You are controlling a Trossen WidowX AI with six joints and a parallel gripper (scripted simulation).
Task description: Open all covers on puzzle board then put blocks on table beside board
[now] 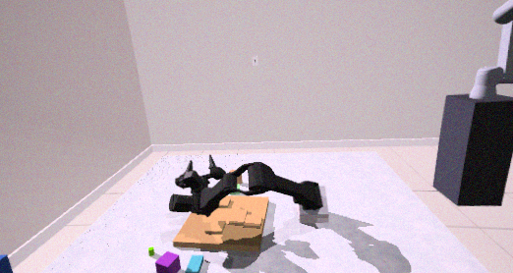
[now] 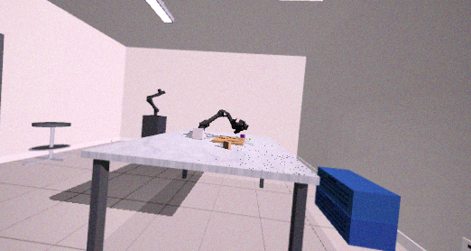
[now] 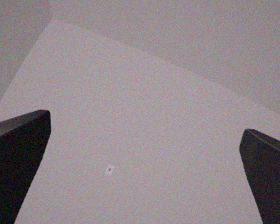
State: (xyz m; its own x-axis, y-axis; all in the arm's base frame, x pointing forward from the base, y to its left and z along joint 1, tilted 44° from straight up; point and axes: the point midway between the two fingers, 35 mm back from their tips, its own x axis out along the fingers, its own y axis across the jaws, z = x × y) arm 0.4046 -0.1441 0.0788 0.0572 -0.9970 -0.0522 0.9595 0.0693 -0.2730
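The tan wooden puzzle board is 22 cm below my gripper tip, 11 cm behind it and 7 cm to the left of it.
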